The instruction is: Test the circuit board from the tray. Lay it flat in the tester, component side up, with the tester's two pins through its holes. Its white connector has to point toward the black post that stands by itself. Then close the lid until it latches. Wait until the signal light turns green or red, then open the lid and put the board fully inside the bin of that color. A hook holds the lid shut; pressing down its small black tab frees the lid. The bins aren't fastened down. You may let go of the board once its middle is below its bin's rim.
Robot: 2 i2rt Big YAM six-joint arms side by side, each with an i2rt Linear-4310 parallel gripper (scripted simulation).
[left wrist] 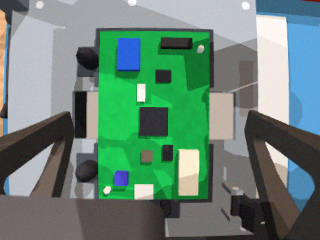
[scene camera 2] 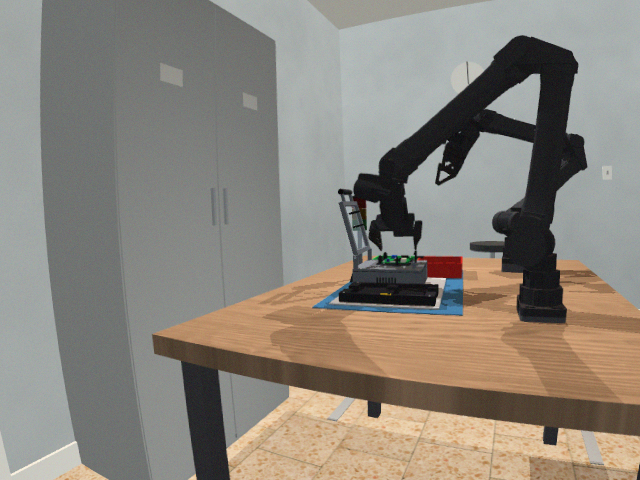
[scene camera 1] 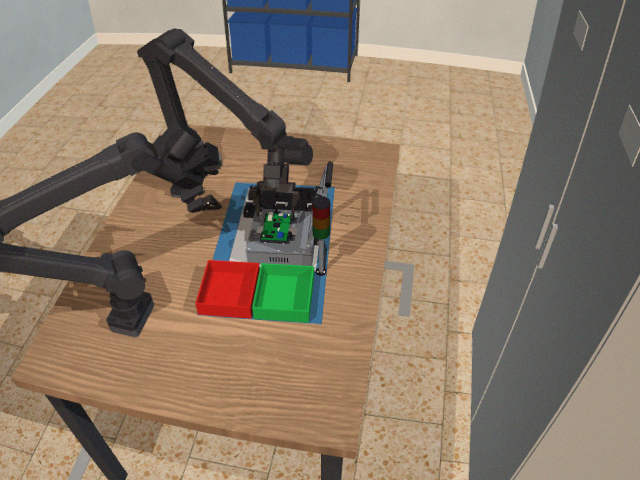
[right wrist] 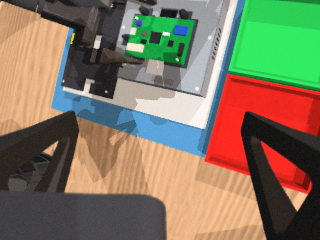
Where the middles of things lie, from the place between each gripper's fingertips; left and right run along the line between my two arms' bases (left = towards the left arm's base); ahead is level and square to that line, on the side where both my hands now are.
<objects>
The green circuit board (left wrist: pixel 154 88) is 30 mm below my left hand (scene camera 2: pixel 398 249) and 10 mm to the right of it. Round my left hand: green bin (scene camera 1: pixel 287 290) (210 mm to the right, 90 mm below, 50 mm ahead); black hook (left wrist: pixel 247 209) (60 mm behind, 50 mm to the left, 20 mm below); clear lid (scene camera 2: pixel 351 215) (130 mm ahead, 70 mm above).
Now: right hand (scene camera 1: pixel 218 190) 110 mm short of the green circuit board, 140 mm to the right of it and 240 mm above it. The rest, counted from my right hand: red bin (scene camera 1: pixel 225 283): 10 mm ahead, 60 mm to the right, 300 mm below; then black hook: 50 mm ahead, 200 mm to the left, 220 mm below; then clear lid: 240 mm ahead, 140 mm to the left, 130 mm below.
</objects>
